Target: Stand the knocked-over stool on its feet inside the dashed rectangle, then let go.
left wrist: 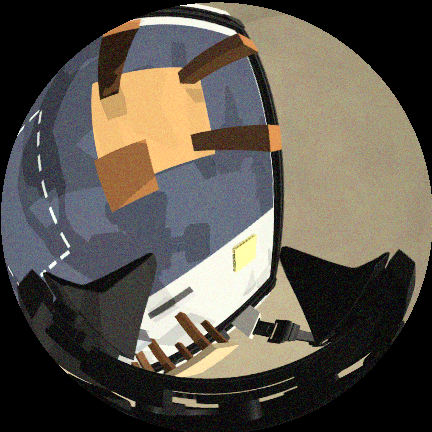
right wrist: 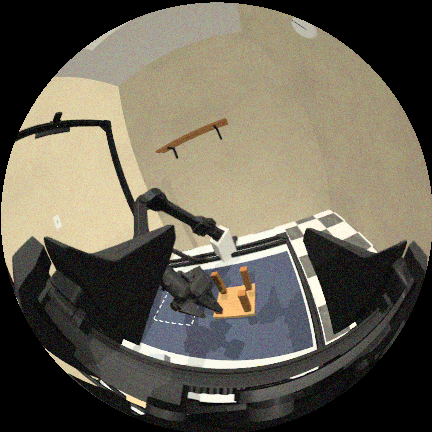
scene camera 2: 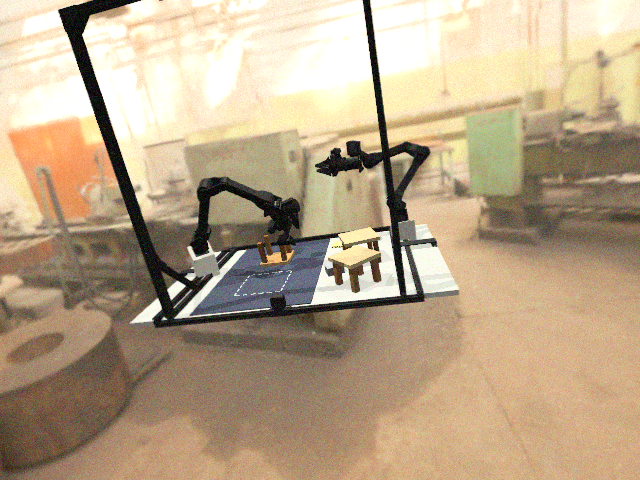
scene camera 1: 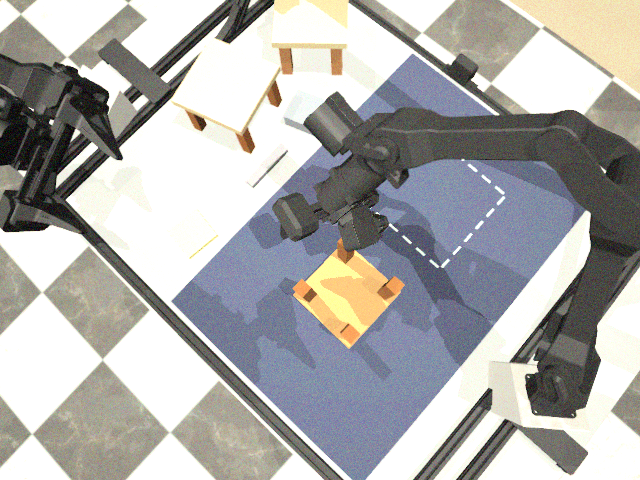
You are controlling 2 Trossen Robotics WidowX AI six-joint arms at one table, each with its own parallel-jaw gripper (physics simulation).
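Pixels of known places: left gripper, fingertip midpoint: [left wrist: 218, 257] [right wrist: 212, 314] [scene camera 2: 296, 236]; right gripper, fingertip midpoint: [right wrist: 243, 233] [scene camera 2: 315, 168] [scene camera 1: 101, 196]; left arm's base at its link origin: [right wrist: 217, 234] [scene camera 2: 200, 250] [scene camera 1: 549, 396]; right arm's base at its link origin: [left wrist: 255, 326] [scene camera 2: 401, 222].
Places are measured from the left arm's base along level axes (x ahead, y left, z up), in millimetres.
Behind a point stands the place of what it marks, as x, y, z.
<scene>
The knocked-over stool [scene camera 1: 343, 297] @(319, -130, -110) [scene camera 2: 275, 261] @(283, -184, -110) [left wrist: 150, 117] @(316, -146, -110) [right wrist: 230, 303] @(318, -159, -110) lies upside down on the blue mat, its light wooden seat flat and its orange-brown legs pointing up. It lies outside the dashed rectangle [scene camera 1: 503, 195] [left wrist: 69, 248] @(296, -318, -125) [right wrist: 192, 324] @(295, -318, -126), which the left arm partly covers in scene camera 1. My left gripper [scene camera 1: 331, 232] [left wrist: 218, 257] @(396, -228, -14) is open and empty above the mat, close to one upturned leg, which is not between its fingers. My right gripper [scene camera 1: 100, 193] @(587, -174, 261) [scene camera 2: 317, 167] @(587, -174, 261) [right wrist: 243, 233] @(587, -174, 261) is open and empty, high up and well away from the stool.
Two upright stools [scene camera 1: 227, 85] @(560, -479, -13) [scene camera 1: 310, 31] @(423, -606, -16) stand on the white part of the table. A grey bar [scene camera 1: 267, 165] @(488, -372, -114) [left wrist: 170, 302] @(484, -367, -121), a pale block [scene camera 1: 296, 116] @(440, -471, -95) and a yellow pad [left wrist: 245, 253] @(613, -226, -120) lie there too. A dark frame borders the table.
</scene>
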